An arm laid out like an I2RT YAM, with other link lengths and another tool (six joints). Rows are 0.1 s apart.
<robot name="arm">
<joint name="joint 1" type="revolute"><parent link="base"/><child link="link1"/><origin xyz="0.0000 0.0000 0.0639" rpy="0.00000 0.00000 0.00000"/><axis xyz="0 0 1"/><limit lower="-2.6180" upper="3.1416"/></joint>
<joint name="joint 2" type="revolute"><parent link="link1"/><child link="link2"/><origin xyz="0.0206 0.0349 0.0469" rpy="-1.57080 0.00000 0.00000"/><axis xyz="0 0 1"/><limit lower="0.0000" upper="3.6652"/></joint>
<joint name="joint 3" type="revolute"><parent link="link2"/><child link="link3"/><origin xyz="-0.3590 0.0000 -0.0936" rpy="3.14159 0.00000 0.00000"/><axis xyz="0 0 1"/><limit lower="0.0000" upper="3.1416"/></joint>
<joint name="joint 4" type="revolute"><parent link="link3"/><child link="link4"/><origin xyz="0.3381 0.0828 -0.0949" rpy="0.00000 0.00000 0.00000"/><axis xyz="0 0 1"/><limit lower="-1.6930" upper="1.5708"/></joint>
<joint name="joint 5" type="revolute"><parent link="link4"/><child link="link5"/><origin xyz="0.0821 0.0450 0.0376" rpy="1.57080 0.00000 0.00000"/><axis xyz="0 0 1"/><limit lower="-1.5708" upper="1.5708"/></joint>
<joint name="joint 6" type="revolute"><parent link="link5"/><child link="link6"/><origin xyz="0.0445 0.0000 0.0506" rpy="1.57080 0.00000 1.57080"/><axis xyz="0 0 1"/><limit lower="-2.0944" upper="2.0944"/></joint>
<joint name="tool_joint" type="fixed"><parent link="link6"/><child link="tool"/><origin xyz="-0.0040 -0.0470 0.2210" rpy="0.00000 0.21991 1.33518"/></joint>
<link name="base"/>
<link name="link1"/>
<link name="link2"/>
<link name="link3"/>
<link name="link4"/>
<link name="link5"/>
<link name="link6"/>
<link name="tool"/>
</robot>
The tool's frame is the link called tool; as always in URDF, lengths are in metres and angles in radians.
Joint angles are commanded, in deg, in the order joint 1, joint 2, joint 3, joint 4, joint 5, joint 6. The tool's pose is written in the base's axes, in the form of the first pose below.
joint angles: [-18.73 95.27 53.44 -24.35 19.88 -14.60]
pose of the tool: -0.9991, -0.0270, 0.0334, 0.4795; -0.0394, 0.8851, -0.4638, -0.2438; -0.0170, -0.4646, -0.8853, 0.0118; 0, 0, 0, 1
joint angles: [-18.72 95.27 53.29 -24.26 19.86 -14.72]
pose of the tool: -0.9990, -0.0297, 0.0327, 0.4789; -0.0415, 0.8851, -0.4636, -0.2433; -0.0152, -0.4645, -0.8854, 0.0107; 0, 0, 0, 1
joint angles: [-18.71 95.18 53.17 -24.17 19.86 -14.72]
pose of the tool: -0.9990, -0.0294, 0.0337, 0.4787; -0.0417, 0.8849, -0.4639, -0.2431; -0.0162, -0.4648, -0.8853, 0.0108; 0, 0, 0, 1
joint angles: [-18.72 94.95 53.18 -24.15 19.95 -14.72]
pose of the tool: -0.9990, -0.0269, 0.0367, 0.4790; -0.0409, 0.8836, -0.4664, -0.2438; -0.0199, -0.4674, -0.8838, 0.0131; 0, 0, 0, 1
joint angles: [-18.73 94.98 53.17 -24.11 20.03 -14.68]
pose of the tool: -0.9990, -0.0257, 0.0360, 0.4789; -0.0396, 0.8832, -0.4674, -0.2442; -0.0198, -0.4683, -0.8833, 0.0130; 0, 0, 0, 1
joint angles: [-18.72 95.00 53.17 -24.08 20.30 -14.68]
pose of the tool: -0.9991, -0.0248, 0.0341, 0.4785; -0.0379, 0.8813, -0.4711, -0.2453; -0.0184, -0.4719, -0.8814, 0.0132; 0, 0, 0, 1
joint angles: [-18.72 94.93 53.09 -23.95 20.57 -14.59]
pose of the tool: -0.9992, -0.0212, 0.0337, 0.4781; -0.0347, 0.8793, -0.4750, -0.2465; -0.0195, -0.4758, -0.8793, 0.0139; 0, 0, 0, 1
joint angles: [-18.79 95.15 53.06 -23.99 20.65 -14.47]
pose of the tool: -0.9994, -0.0201, 0.0283, 0.4768; -0.0311, 0.8798, -0.4743, -0.2472; -0.0153, -0.4749, -0.8799, 0.0118; 0, 0, 0, 1
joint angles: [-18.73 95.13 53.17 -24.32 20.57 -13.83]
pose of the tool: -0.9996, -0.0121, 0.0264, 0.4765; -0.0231, 0.8823, -0.4700, -0.2466; -0.0177, -0.4705, -0.8822, 0.0120; 0, 0, 0, 1
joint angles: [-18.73 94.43 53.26 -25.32 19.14 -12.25]
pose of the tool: -0.9994, 0.0075, 0.0344, 0.4760; -0.0086, 0.8959, -0.4441, -0.2409; -0.0342, -0.4441, -0.8953, 0.0148; 0, 0, 0, 1
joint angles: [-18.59 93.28 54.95 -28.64 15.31 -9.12]
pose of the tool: -0.9976, 0.0387, 0.0572, 0.4813; 0.0143, 0.9263, -0.3765, -0.2257; -0.0676, -0.3748, -0.9246, 0.0262; 0, 0, 0, 1
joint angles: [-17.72 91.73 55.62 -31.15 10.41 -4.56]
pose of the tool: -0.9928, 0.0755, 0.0928, 0.4868; 0.0462, 0.9575, -0.2846, -0.1994; -0.1104, -0.2783, -0.9541, 0.0353; 0, 0, 0, 1
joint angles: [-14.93 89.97 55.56 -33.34 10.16 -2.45]
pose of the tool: -0.9931, 0.0601, 0.1005, 0.4864; 0.0314, 0.9635, -0.2660, -0.1735; -0.1128, -0.2610, -0.9587, 0.0438; 0, 0, 0, 1
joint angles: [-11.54 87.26 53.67 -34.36 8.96 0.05]
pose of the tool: -0.9923, 0.0367, 0.1186, 0.4809; 0.0084, 0.9730, -0.2305, -0.1378; -0.1238, -0.2277, -0.9658, 0.0471; 0, 0, 0, 1
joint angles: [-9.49 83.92 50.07 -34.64 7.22 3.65]
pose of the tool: -0.9910, 0.0490, 0.1249, 0.4628; 0.0255, 0.9828, -0.1828, -0.1116; -0.1317, -0.1779, -0.9752, 0.0419; 0, 0, 0, 1
